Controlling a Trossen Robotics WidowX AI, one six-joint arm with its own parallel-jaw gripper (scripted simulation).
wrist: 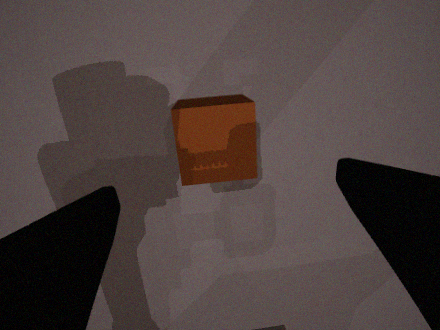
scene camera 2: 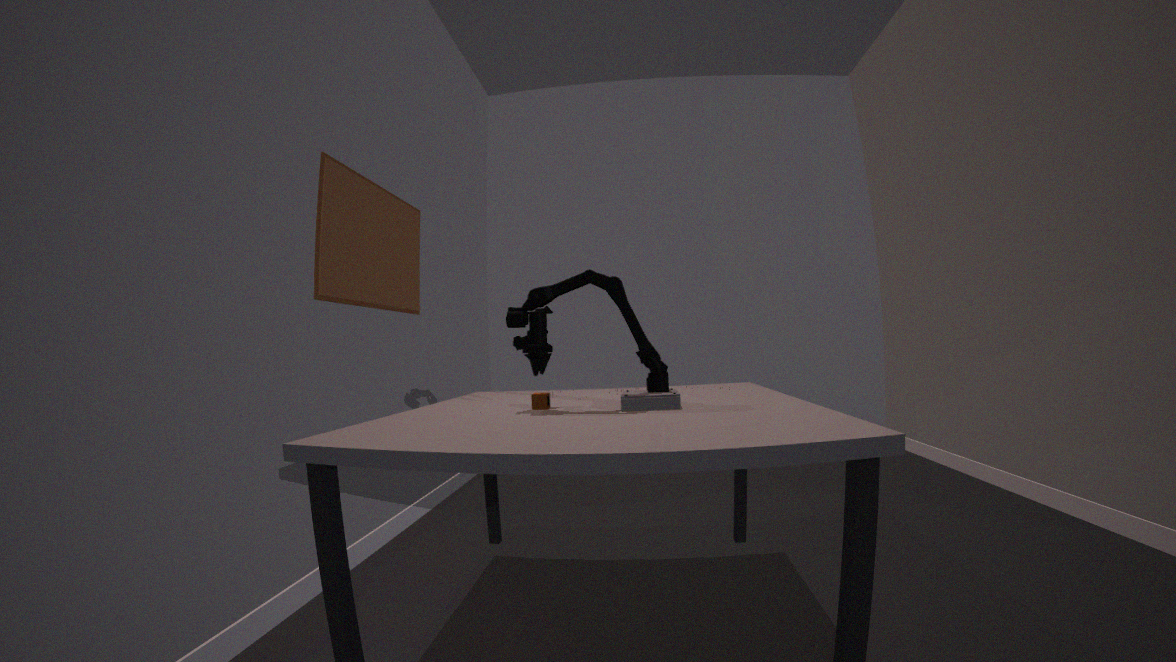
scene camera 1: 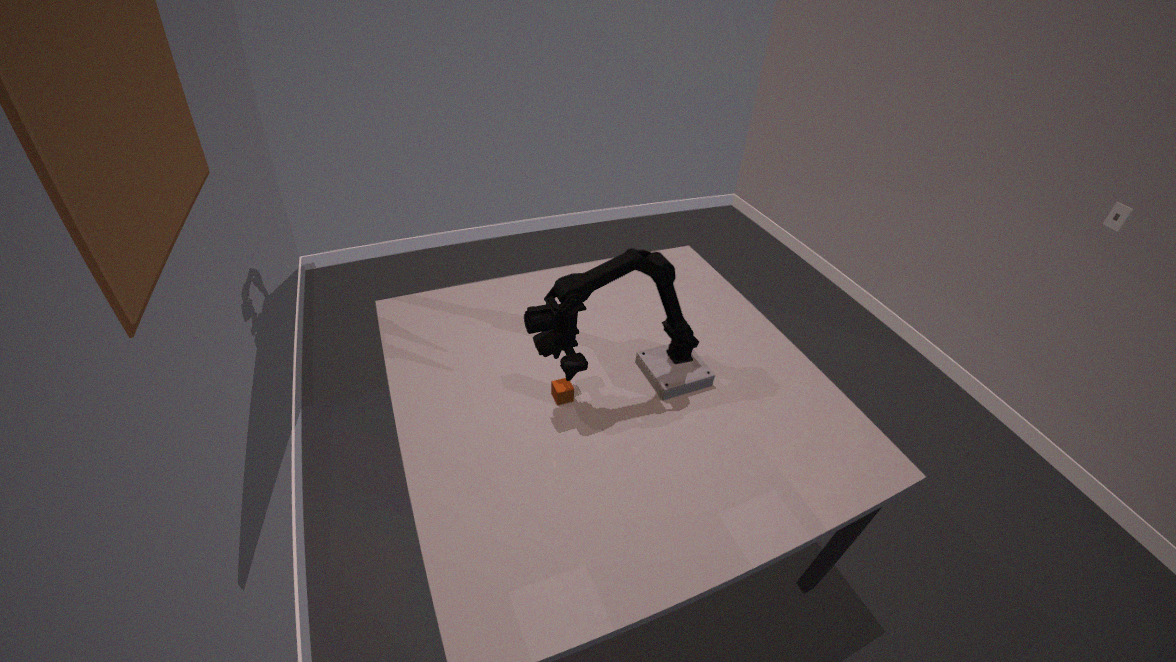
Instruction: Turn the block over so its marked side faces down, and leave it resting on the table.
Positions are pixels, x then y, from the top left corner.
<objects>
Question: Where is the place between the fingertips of my gripper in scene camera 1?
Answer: At 562, 369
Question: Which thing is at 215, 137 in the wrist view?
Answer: An orange block.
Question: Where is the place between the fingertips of my gripper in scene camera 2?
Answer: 538, 375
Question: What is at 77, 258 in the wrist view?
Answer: My gripper.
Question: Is my gripper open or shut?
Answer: Open.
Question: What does my gripper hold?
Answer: Nothing.
</objects>
